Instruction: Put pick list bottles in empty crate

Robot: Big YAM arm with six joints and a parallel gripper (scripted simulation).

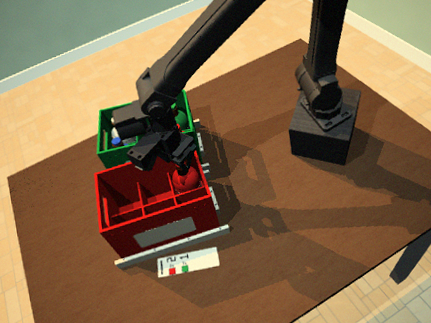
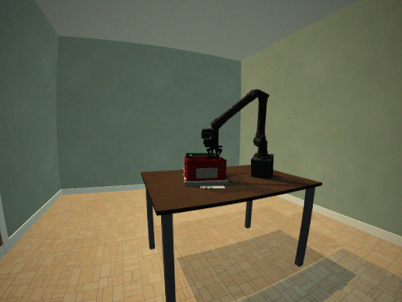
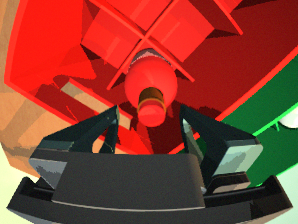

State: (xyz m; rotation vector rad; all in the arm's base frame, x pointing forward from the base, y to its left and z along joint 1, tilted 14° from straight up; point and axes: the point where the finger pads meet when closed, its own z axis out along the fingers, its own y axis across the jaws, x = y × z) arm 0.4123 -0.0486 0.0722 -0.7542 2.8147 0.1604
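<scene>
My gripper is now 90 mm above the red bottle, 10 mm to the left of it and 10 mm past it. The rest, counted from my hand: blue-capped bottle (180 mm to the right, 130 mm ahead, 90 mm below); red crate (90 mm below, 90 mm ahead, 30 mm to the left); green crate (210 mm to the right, 90 mm below, 30 mm ahead).
</scene>
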